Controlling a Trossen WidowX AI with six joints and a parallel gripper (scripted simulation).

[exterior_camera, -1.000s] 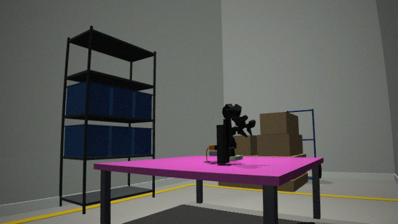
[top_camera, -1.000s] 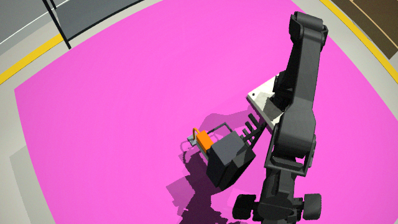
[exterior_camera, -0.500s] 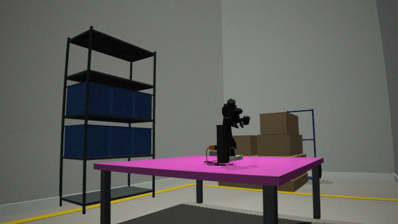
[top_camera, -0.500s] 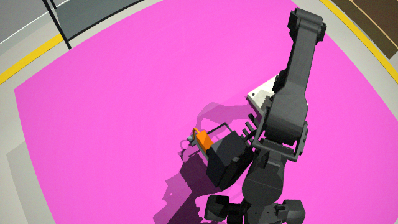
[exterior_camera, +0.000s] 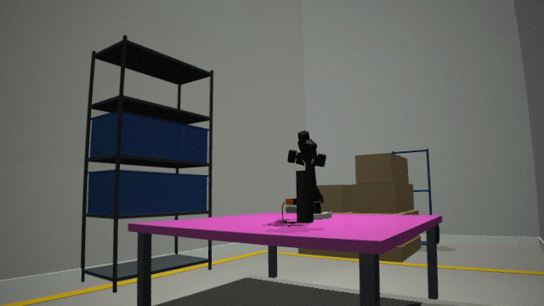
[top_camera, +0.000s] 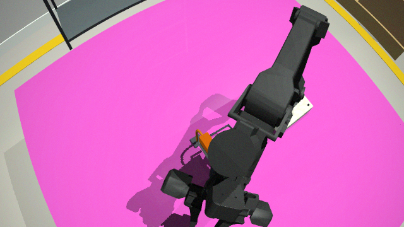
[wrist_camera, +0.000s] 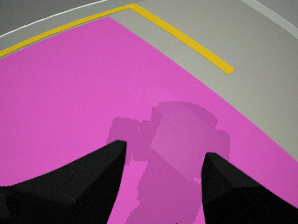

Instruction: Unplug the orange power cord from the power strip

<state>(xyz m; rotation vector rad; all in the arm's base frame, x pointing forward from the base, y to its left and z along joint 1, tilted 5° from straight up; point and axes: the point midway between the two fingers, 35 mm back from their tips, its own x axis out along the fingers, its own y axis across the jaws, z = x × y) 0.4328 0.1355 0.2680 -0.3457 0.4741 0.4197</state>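
My gripper tip is now 17 cm past the orange plug, 15 cm to the left of it and 17 cm above it. Round my gripper tip: power strip (16 cm behind, 8 cm to the right, 15 cm below).
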